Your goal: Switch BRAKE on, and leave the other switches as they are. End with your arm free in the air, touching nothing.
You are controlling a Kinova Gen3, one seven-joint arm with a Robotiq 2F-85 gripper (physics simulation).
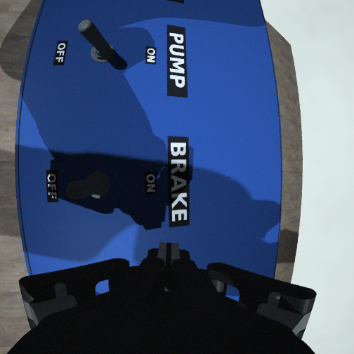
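Note:
The BRAKE switch [82,189] is a dark lever in deep shadow at the left, leaning from its round base toward its OFF label [52,186]. Its ON label [150,183] is on the other side, beside the large BRAKE label [178,181]. My gripper [168,254] is shut with nothing between the fingers. Its tips show just below the BRAKE label, down and to the right of the lever and apart from it. How high they are above the panel is hard to tell.
The PUMP switch [93,36] stands at the upper left, its grey lever leaning toward OFF, beside the PUMP label [177,61]. Both are on the blue panel [235,100]. Part of another label shows at the top edge. Wood-look surface borders the panel.

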